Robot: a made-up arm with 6 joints.
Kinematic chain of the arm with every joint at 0, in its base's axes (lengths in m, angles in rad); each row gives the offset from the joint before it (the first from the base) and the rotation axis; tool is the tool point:
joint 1: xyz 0 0 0.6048 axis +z
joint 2: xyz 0.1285 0 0 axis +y
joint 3: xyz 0 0 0.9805 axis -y
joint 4: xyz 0 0 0.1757 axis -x
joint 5: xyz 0.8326 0 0 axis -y
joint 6: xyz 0.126 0 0 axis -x
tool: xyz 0 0 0
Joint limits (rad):
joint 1: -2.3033..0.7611
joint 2: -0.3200..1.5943
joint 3: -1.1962..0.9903
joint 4: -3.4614..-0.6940
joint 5: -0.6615..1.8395
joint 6: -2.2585..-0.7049
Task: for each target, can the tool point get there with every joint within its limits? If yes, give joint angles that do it. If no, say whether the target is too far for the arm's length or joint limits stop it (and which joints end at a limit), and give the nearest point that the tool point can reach.
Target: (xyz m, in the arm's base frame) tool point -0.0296 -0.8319 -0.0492
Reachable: yes | joints -1.5518 1.2816 -0.7076 -1.8499 0.3841 -1.6188
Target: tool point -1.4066 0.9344 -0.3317
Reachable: no: joint limits stop it (at a limit: joint 1, joint 2) | nearest point -0.4281 -0.2928 -0.0585 | short by 1.593 m
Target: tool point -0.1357 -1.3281 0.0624
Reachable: yes | joints -1.6982 1.1747 -0.2563 -1.4113 -0.2782 -2.1103
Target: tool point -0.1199 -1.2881 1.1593
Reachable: yes | joints -1.6352 0.2848 -0.3096 -1.5150 0.2966 -1.9960
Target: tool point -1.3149 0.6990 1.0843
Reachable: no: joint limits stop it (at a limit: joint 1, joint 2, joint 3) | nearest point -0.4121 -0.2707 1.0149 | short by 1.327 m
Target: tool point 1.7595 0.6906 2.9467
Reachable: no: too far | nearest point 1.1973 0.4700 2.1439 | short by 1.005 m
